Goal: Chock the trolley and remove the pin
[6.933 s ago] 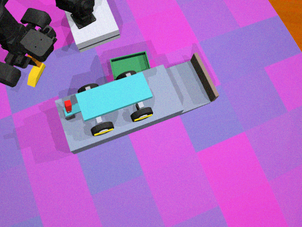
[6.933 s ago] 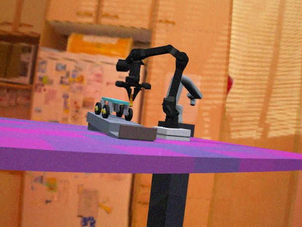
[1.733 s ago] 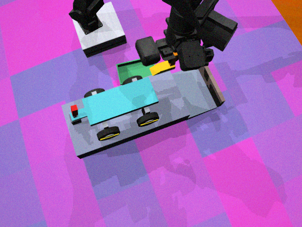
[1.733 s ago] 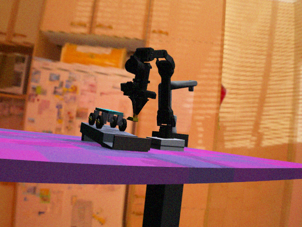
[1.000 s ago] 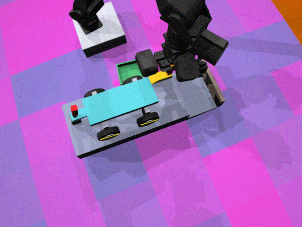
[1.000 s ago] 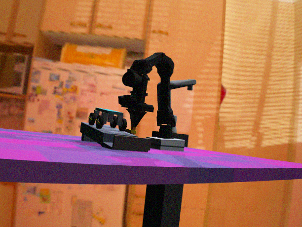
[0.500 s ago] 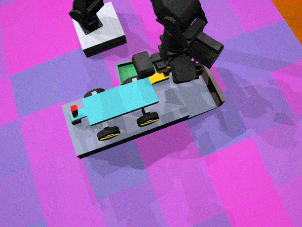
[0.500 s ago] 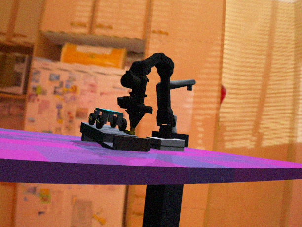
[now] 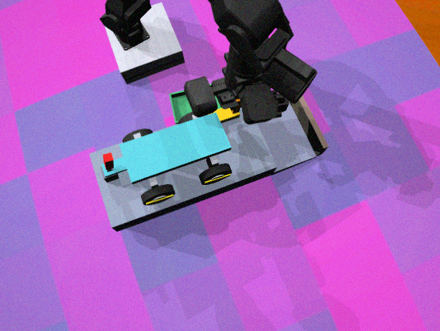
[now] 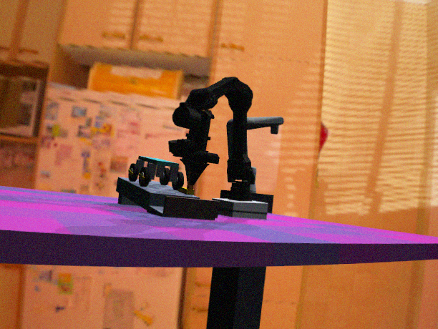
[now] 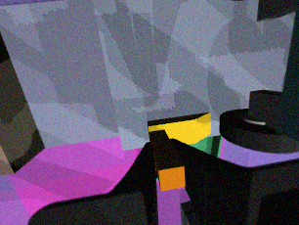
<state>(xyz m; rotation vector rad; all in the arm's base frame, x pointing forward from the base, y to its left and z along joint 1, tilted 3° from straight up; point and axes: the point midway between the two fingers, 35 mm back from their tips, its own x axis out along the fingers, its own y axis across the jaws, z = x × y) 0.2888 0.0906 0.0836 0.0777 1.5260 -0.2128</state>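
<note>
Now: gripper tip 1 cm past the red-headed stop pin, 26 cm to the left of it and 4 cm below it. The rest, counted from my gripper tip: yellow chock (2 cm to the right, 1 cm below); then trolley (3 cm ahead, 15 cm to the right, 3 cm above); then grey ramp (3 cm ahead, 14 cm to the right, 4 cm below).
</note>
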